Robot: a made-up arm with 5 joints.
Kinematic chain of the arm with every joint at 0, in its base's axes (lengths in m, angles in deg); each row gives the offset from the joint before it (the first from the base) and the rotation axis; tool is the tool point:
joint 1: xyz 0 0 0.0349 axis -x
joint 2: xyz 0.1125 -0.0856 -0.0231 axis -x
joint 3: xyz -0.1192 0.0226 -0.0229 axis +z
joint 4: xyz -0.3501 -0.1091 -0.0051 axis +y
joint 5: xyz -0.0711 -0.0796 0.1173 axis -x
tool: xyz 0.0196 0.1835 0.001
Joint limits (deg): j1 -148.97..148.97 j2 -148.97..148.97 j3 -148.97..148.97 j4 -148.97..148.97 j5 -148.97..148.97
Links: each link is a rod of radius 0.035 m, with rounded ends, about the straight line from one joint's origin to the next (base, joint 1, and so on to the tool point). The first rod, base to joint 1, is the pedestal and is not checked.
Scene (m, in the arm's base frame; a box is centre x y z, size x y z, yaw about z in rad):
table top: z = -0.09
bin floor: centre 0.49 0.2 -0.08 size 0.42 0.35 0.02 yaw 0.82
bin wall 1: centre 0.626 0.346 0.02 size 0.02 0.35 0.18 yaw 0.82
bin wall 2: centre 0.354 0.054 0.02 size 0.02 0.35 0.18 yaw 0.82
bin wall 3: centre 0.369 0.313 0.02 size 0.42 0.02 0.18 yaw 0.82
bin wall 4: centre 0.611 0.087 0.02 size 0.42 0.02 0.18 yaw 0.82
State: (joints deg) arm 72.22 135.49 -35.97 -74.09 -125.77
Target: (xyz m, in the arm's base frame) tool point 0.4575 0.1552 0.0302
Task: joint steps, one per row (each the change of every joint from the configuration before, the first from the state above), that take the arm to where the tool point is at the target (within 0.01 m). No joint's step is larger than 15 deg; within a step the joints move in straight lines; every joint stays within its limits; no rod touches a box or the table.
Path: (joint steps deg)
1: -4.96 -5.17 14.56 7.18 -2.32
2: -4.96 -5.18 14.57 7.18 -2.32
3: -4.96 -5.17 14.56 7.18 -2.32
4: -4.96 -5.17 14.56 7.18 -2.32
5: -4.96 -5.18 14.56 7.17 -2.32
6: -4.96 -5.17 14.57 7.18 -2.32
7: -4.96 -5.18 14.56 7.18 -2.32
8: -4.96 -5.17 14.56 7.18 -2.32
9: -4.96 -5.17 14.56 7.18 -2.32
10: -4.96 -5.18 14.57 7.18 -2.32
11: 6.49 8.72 2.80 7.56 0.00
12: 6.48 8.72 2.81 7.56 0.00

